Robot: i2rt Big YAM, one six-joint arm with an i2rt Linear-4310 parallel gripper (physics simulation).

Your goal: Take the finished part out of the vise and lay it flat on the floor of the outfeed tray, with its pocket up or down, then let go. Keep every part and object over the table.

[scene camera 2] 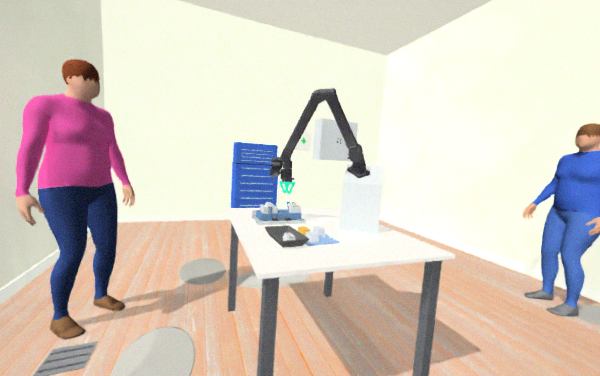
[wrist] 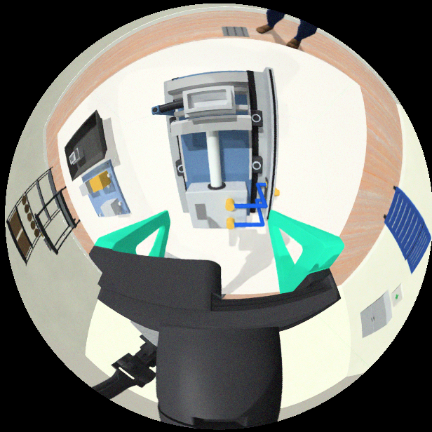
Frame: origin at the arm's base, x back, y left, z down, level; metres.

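Seen in the pictures: gripper, fingertip midpoint: [scene camera 2: 286,193]; arm's base at its link origin: [scene camera 2: 358,172].
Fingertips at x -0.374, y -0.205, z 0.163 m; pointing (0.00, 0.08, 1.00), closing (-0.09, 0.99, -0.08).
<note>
Offsets run from my fingertips to a thing's top centre. "spot": to the spot under its first point. Level surfaces: height alone.
The finished part @[spot: dx -0.126, dy +0.059, dz +0.076 m] [scene camera 2: 269,207] [wrist: 209,100] is a light grey block with its rectangular pocket facing up, at the jaws of the blue and grey vise @[dx -0.048, dy +0.006, dz +0.072 m] [scene camera 2: 280,216] [wrist: 240,150]. A dark handle sticks out to its left in the wrist view. The outfeed tray @[spot: dx -0.167, dy +0.352, dz +0.159 m] [scene camera 2: 277,236] [wrist: 92,137] is black and shallow, with a small grey piece @[dx -0.142, dy +0.441, dz +0.124 m] [scene camera 2: 288,236] [wrist: 74,156] in it. My gripper [scene camera 2: 287,187] [wrist: 218,215] has green fingers, open and empty, pointing down above the vise. In the wrist view its fingertips are nearer the grey end block than the part.
Blue levers [wrist: 247,205] with yellow knobs stand on the vise's end block. A blue plate @[dx +0.020, dy +0.383, dz +0.163 m] [scene camera 2: 327,241] [wrist: 118,192] beside the tray holds a yellow block @[dx -0.024, dy +0.339, dz +0.127 m] [scene camera 2: 303,230] [wrist: 99,181] and grey blocks. A tall white pedestal [scene camera 2: 361,207] stands on the table @[dz +0.171 m] [scene camera 2: 390,250] [wrist: 320,150] under the arm's base.
</note>
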